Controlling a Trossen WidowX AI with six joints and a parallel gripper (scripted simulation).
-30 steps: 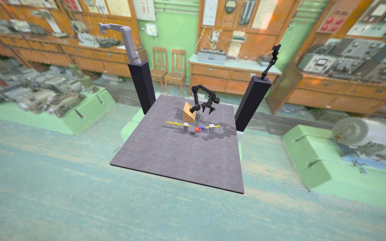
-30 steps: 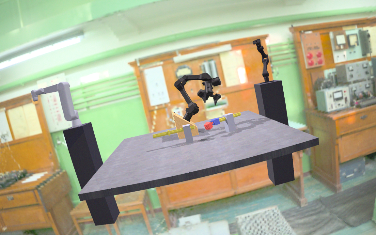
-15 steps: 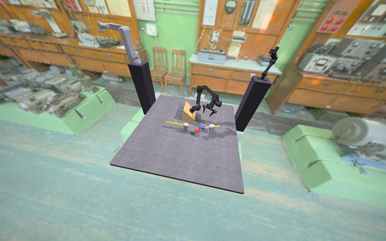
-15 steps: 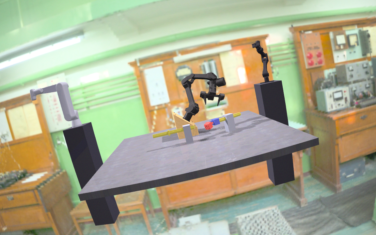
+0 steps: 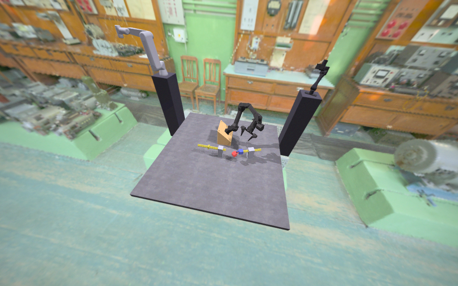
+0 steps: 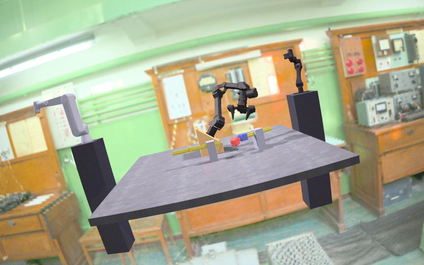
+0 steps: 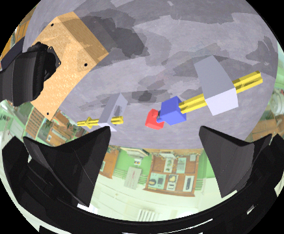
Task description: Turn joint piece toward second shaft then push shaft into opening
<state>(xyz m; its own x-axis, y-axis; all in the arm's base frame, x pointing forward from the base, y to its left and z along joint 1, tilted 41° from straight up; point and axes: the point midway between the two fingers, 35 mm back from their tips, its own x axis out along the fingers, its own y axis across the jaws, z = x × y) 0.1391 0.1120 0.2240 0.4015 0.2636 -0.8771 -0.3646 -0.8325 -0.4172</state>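
Now: the red square joint piece 14 cm ahead of my gripper tip, 11 cm below it and 6 cm to the right of it.
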